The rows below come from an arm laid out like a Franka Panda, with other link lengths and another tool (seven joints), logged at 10 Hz.
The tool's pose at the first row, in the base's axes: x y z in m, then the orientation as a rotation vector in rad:
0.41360 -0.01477 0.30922 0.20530 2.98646 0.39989
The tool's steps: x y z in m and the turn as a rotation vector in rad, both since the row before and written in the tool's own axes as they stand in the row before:
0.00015 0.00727 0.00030 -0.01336 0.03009 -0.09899
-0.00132 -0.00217 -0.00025 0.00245 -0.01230 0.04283
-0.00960 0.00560 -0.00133 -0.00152 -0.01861 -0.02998
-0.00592 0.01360 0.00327 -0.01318 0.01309 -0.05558
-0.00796 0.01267 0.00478 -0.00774 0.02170 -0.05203
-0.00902 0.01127 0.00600 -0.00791 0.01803 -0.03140
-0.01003 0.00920 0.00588 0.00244 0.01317 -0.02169
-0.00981 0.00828 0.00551 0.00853 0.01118 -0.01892
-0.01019 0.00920 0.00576 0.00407 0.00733 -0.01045
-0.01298 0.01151 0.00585 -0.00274 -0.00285 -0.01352
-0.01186 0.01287 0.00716 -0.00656 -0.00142 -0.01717
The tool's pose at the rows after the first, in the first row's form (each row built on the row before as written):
0.41435 -0.00772 0.31087 0.05027 3.00704 0.41527
0.41560 -0.00994 0.31065 0.11718 2.99905 0.41383
0.42529 -0.00580 0.31442 0.07542 2.97819 0.40963
0.43203 0.00775 0.31574 -0.01140 2.98220 0.42460
0.44020 0.02116 0.31573 -0.09473 2.99395 0.43262
0.44889 0.03407 0.31426 -0.14691 3.00416 0.44261
0.45832 0.04536 0.31240 -0.18274 3.01280 0.43756
0.46734 0.05586 0.31049 -0.21359 3.02072 0.42335
0.47639 0.06751 0.30847 -0.23105 3.02597 0.41644
0.48768 0.08186 0.30714 -0.25073 3.01947 0.41952
0.49754 0.09784 0.30490 -0.27649 3.01276 0.42807

